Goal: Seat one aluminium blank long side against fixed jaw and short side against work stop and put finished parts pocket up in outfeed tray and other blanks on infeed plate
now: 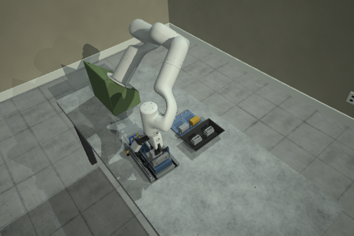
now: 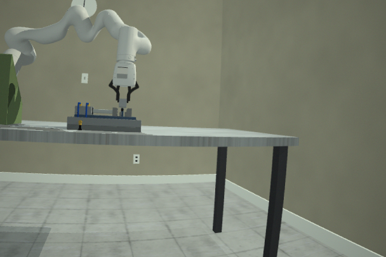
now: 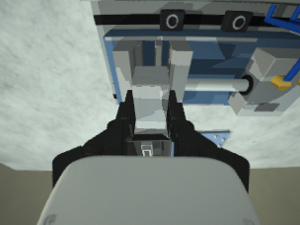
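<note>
Right now my hand is 20 mm above the aluminium blank. The rest, counted from my hand: moving jaw (60 mm below, 30 mm behind, 10 mm to the left); cylinder rod (90 mm behind, 60 mm below, 10 mm to the left); fixed jaw (60 mm below, 30 mm ahead).
</note>
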